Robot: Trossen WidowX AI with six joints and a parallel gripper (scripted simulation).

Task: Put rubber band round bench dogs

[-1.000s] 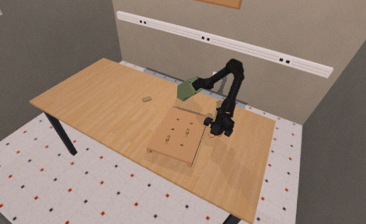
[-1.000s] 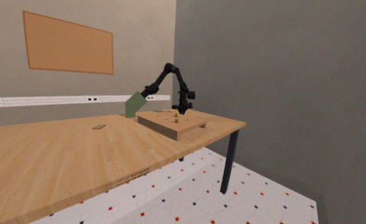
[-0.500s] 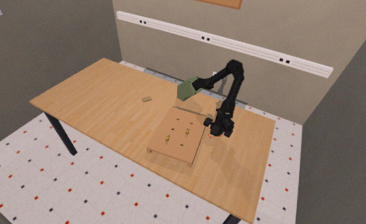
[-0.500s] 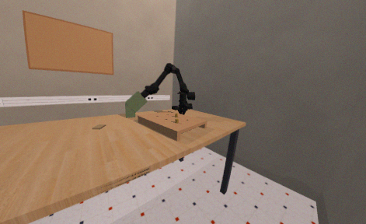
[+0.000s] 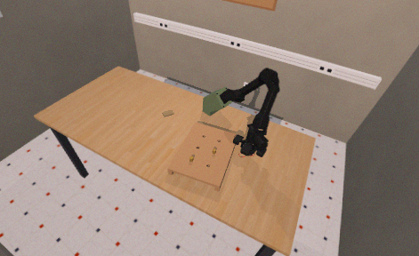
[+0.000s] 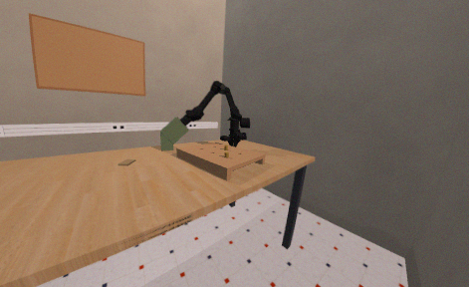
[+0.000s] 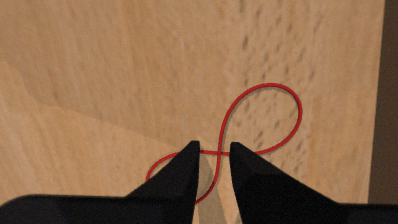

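Right now the wooden board is 18 cm to the right of my hand, 16 cm ahead of it and 1 cm below it. From my hand the other things lie so: small tan piece (61 cm to the right, 5 cm ahead, 3 cm below).
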